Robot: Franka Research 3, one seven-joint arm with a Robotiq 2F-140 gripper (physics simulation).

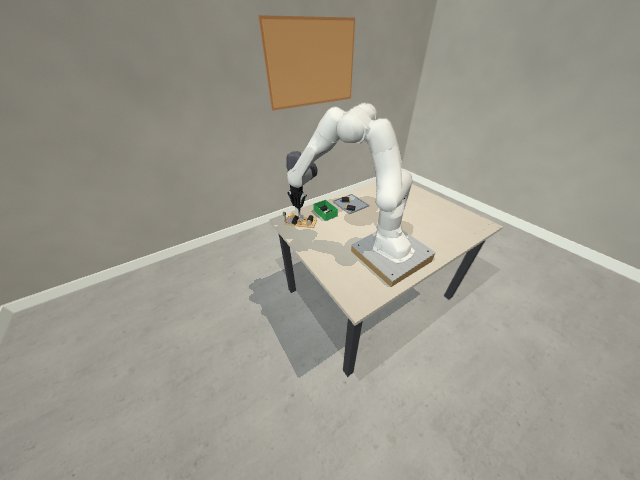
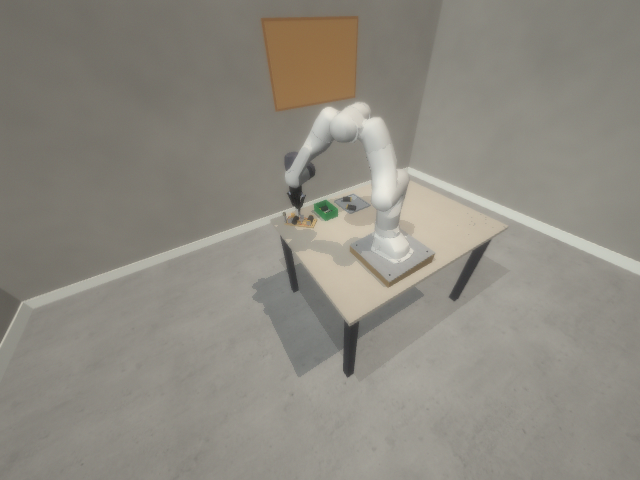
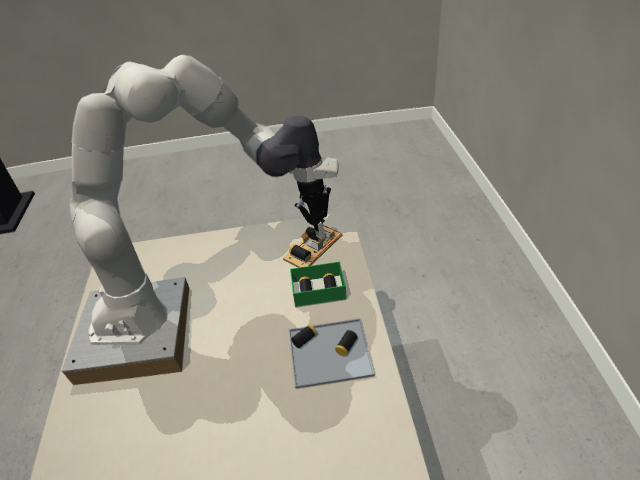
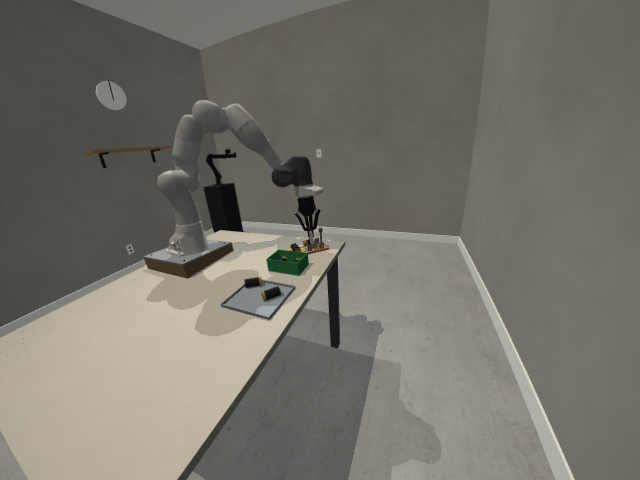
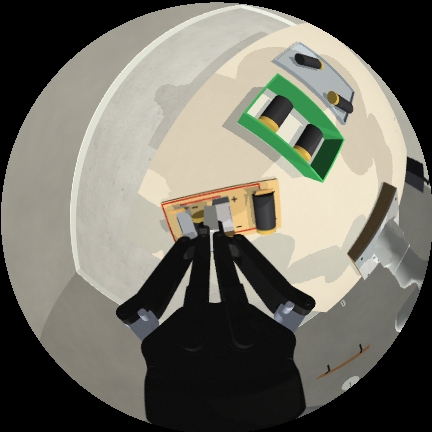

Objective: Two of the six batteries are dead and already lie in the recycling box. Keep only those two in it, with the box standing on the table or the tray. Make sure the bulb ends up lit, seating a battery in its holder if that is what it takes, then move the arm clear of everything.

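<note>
My gripper (image 3: 320,230) (image 4: 310,236) (image 5: 209,214) is shut with nothing between its fingers, its tips low over the middle of the wooden holder board (image 3: 297,261) (image 5: 243,210). One battery (image 3: 300,252) (image 5: 264,212) lies across the board's end. Another battery (image 3: 311,232) (image 5: 199,216) is beside the metal clips, largely hidden by the fingers; how it is seated cannot be told. The green recycling box (image 3: 320,297) (image 4: 286,266) stands upright on the table, holding two batteries (image 3: 305,284) (image 3: 329,281) (image 5: 277,111) (image 5: 309,141). The bulb cannot be clearly made out, nor whether it is lit.
A grey tray (image 3: 320,367) (image 4: 248,302) beyond the box carries two black and gold batteries (image 3: 302,336) (image 3: 346,343) (image 5: 308,61) (image 5: 341,101). A thin upright post (image 1: 284,217) (image 4: 320,236) rises from the board near the gripper. The board is close to the table's corner.
</note>
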